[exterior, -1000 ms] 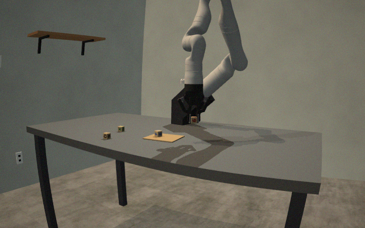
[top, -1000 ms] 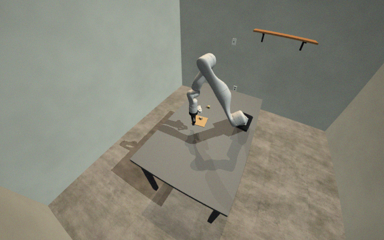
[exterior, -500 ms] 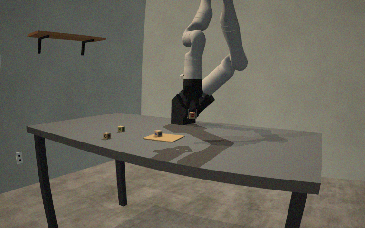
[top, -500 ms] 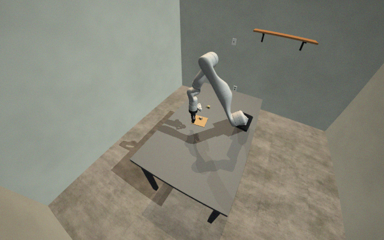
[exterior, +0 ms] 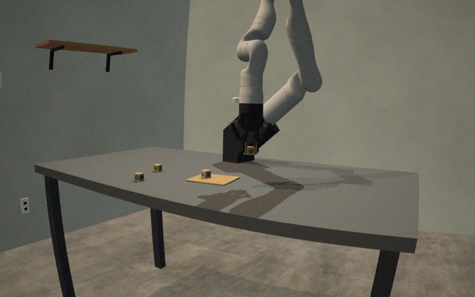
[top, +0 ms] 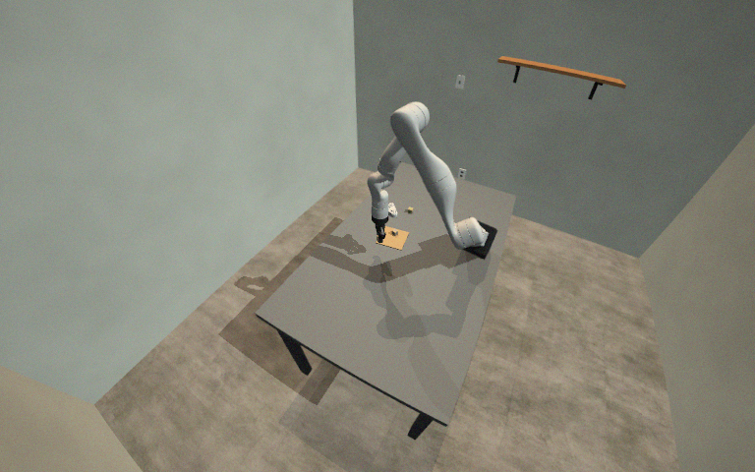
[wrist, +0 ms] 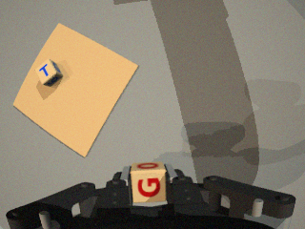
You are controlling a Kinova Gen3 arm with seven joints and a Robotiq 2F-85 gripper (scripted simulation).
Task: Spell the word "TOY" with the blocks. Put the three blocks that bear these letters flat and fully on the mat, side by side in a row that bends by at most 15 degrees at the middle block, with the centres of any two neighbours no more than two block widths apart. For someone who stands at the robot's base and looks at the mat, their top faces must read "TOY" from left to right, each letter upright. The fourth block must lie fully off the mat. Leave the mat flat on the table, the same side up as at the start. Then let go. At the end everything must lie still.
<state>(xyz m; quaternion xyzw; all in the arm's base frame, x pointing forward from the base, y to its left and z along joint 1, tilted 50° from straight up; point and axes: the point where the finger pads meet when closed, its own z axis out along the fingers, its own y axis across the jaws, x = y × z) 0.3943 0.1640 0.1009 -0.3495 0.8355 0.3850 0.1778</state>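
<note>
Right now my hand is 14 cm to the left of the tan mat, 12 cm above it and 1 cm short of it. Also, from my hand: block: 1 cm below.
</note>
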